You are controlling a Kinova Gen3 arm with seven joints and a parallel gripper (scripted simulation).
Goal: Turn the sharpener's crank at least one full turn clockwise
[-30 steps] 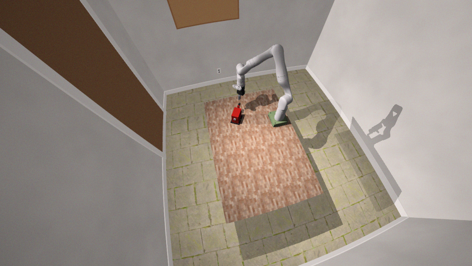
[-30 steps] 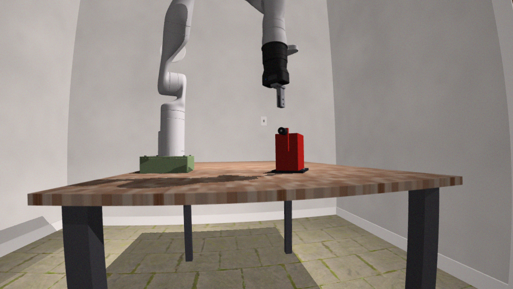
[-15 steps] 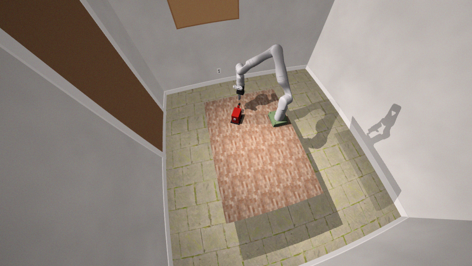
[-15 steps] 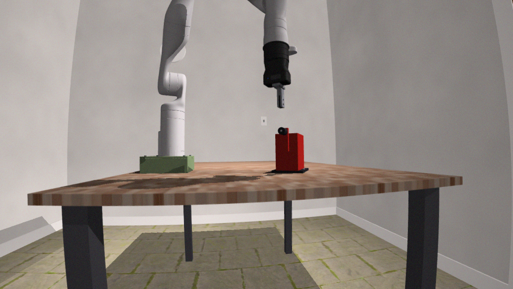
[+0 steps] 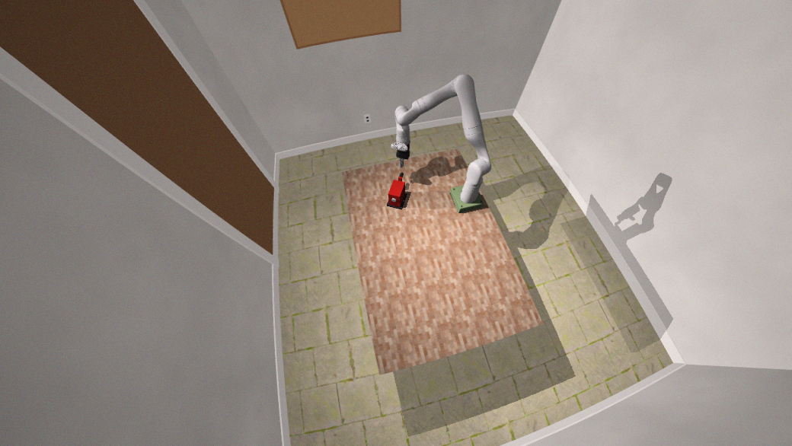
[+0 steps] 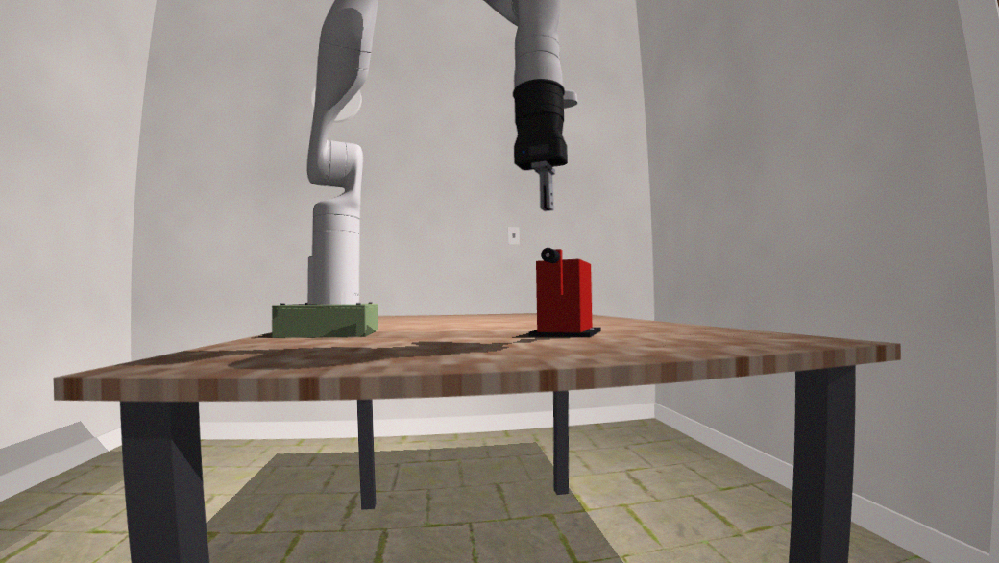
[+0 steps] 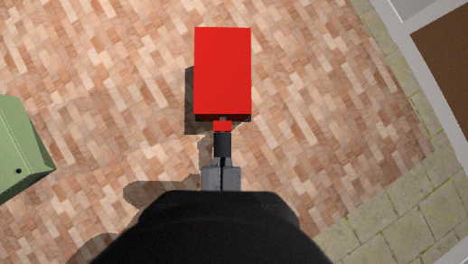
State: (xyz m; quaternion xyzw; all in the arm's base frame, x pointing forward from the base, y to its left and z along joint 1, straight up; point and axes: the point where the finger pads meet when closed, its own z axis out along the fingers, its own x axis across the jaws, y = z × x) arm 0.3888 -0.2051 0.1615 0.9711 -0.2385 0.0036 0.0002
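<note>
My gripper is now 1 cm short of the dark handle, 2 cm to the right of it and 9 cm above it.
</note>
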